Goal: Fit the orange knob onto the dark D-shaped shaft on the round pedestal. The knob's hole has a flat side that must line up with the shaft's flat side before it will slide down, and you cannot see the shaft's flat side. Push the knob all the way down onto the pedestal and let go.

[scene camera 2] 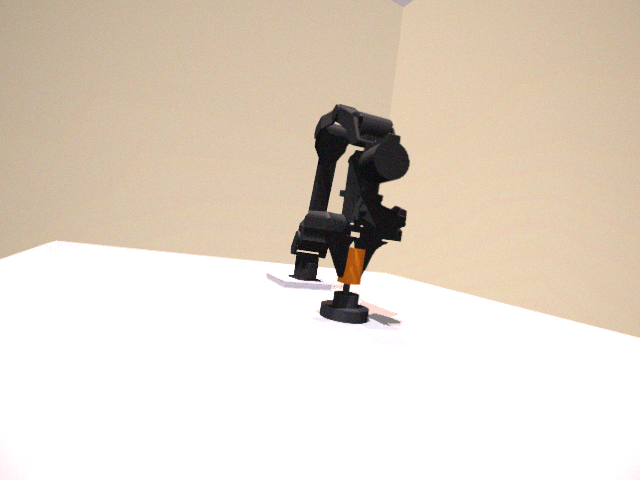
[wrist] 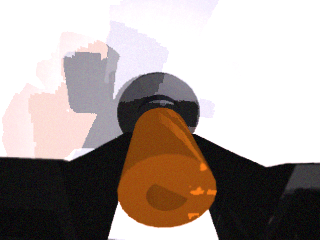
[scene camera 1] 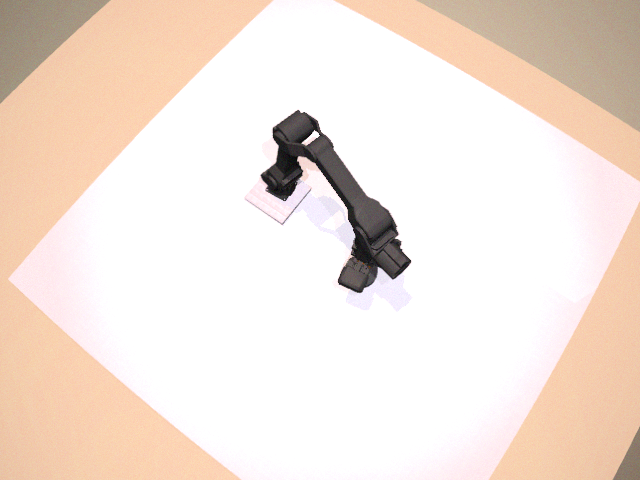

Scene:
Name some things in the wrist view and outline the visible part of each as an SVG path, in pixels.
My gripper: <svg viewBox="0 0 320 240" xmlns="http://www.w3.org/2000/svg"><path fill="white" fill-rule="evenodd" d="M192 134L216 180L217 192L215 200L208 210L218 240L320 240L320 162L281 163L265 166L234 151L229 151L197 134ZM132 132L125 132L93 151L84 153L70 161L66 159L0 156L0 240L107 240L119 203L117 191L133 135Z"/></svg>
An orange knob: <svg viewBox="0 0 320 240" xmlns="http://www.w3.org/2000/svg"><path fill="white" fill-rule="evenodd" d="M155 108L145 112L135 124L117 191L118 201L121 209L129 217L144 226L152 228L181 227L198 219L210 209L217 192L216 180L184 119L174 110Z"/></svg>

